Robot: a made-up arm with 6 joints.
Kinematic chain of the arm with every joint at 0, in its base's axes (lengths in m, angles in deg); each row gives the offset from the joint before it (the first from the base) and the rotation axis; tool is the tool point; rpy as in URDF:
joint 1: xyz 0 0 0.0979 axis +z
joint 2: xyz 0 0 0 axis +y
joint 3: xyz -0.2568 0 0.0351 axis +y
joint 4: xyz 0.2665 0 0.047 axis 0.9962 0 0.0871
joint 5: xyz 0 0 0 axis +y
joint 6: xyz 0.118 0 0.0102 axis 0.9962 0 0.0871
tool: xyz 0 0 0 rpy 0 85 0
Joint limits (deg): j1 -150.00..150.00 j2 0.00..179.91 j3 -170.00..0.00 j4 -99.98..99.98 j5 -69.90..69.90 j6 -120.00..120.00
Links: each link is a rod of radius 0.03 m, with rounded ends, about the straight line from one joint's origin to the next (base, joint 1, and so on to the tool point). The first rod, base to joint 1, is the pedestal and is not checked.
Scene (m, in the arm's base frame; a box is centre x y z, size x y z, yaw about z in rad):
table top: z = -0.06
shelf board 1: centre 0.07 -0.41 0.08 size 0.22 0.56 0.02 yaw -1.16
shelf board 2: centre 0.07 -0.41 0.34 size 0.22 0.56 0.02 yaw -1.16
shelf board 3: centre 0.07 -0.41 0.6 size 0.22 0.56 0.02 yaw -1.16
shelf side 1: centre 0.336 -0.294 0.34 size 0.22 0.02 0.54 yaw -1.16
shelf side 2: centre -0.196 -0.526 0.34 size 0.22 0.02 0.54 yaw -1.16
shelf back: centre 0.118 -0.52 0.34 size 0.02 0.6 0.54 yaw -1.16
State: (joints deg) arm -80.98 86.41 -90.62 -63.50 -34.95 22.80
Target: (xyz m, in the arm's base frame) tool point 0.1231 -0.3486 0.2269
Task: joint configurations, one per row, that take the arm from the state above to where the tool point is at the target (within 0.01 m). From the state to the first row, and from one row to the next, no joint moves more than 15 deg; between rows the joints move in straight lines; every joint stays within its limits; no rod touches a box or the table.
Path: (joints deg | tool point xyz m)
1: -85.81 72.74 -80.01 -64.63 -34.39 22.80 | 0.0825 -0.3000 0.4826
2: -90.64 59.07 -69.40 -65.76 -33.84 22.80 | 0.0574 -0.2403 0.4823
3: -95.47 45.40 -58.79 -66.89 -33.28 22.80 | 0.0423 -0.1839 0.4683
4: -95.64 43.92 -45.49 -70.10 -35.67 22.80 | 0.0451 -0.2029 0.3899
5: -95.81 42.44 -32.20 -73.32 -38.05 22.80 | 0.0493 -0.2057 0.3083
6: -95.99 40.95 -18.91 -76.54 -40.43 22.80 | 0.0549 -0.1920 0.2269
7: -92.20 52.33 -27.57 -75.03 -39.40 22.80 | 0.0638 -0.2279 0.2410
8: -88.41 63.70 -36.22 -73.51 -38.36 22.80 | 0.0778 -0.2676 0.2461
9: -84.62 75.08 -44.88 -72.00 -37.33 22.80 | 0.0976 -0.3087 0.2416
10: -80.83 86.46 -53.53 -70.49 -36.30 22.80 | 0.1231 -0.3486 0.2269

